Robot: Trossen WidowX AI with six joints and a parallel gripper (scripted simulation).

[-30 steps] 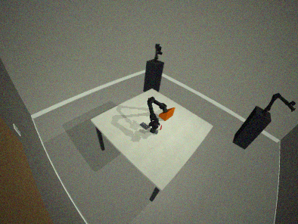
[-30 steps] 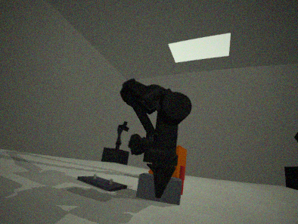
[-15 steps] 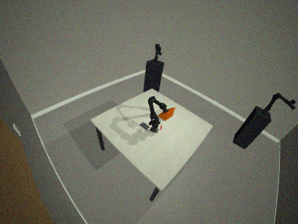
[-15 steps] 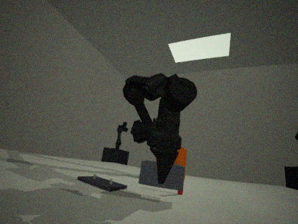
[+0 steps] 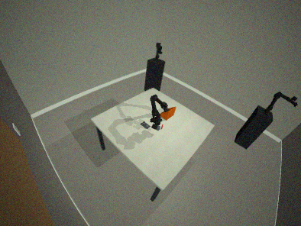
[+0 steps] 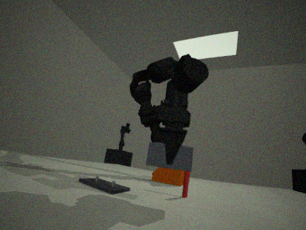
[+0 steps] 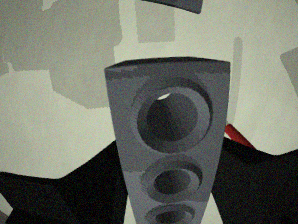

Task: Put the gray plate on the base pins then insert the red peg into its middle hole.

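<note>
My gripper tip is now 17 cm to the left of the dark base, 8 cm above it and 1 cm past it. Round my gripper tip: red peg (11 cm behind, 4 cm below, 3 cm to the left); gray plate (3 cm above).
</note>
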